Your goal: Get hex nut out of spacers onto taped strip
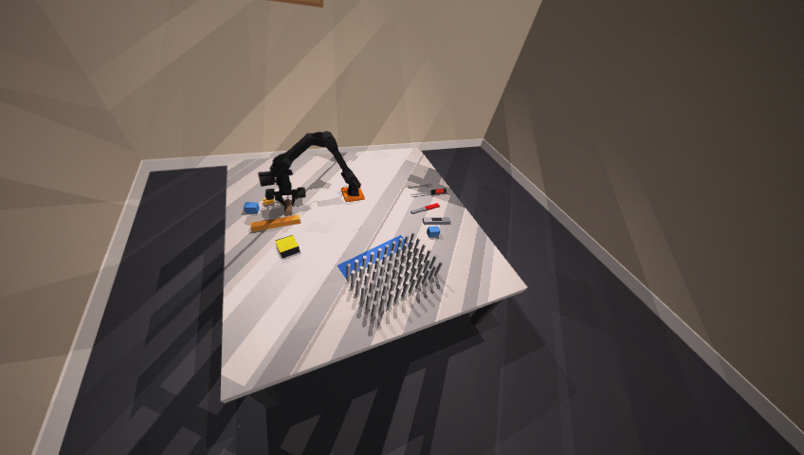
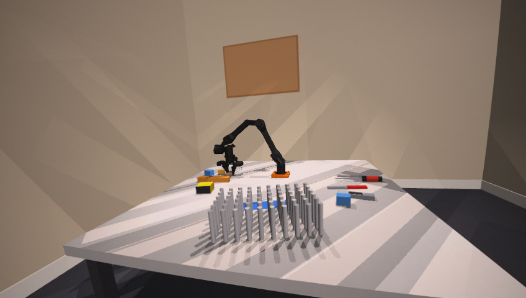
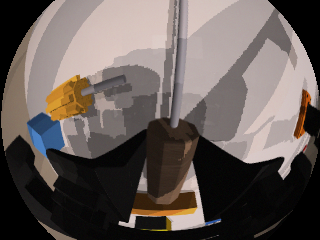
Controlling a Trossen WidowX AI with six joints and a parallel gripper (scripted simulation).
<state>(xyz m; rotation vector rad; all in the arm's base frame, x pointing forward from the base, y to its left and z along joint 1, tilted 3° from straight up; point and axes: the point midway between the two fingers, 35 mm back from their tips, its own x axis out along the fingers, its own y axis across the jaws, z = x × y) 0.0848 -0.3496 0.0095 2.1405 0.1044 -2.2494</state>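
Now: gripper tip 8 cm past the wooden-handled tool, 1 cm to the left of it and 1 cm below it. Round my gripper tip: orange bar (14 cm ahead, 5 cm to the right, 1 cm above); then black block (29 cm ahead, 2 cm to the left, 2 cm above); then short orange-handled tool (3 cm behind, 9 cm to the right, 1 cm above).
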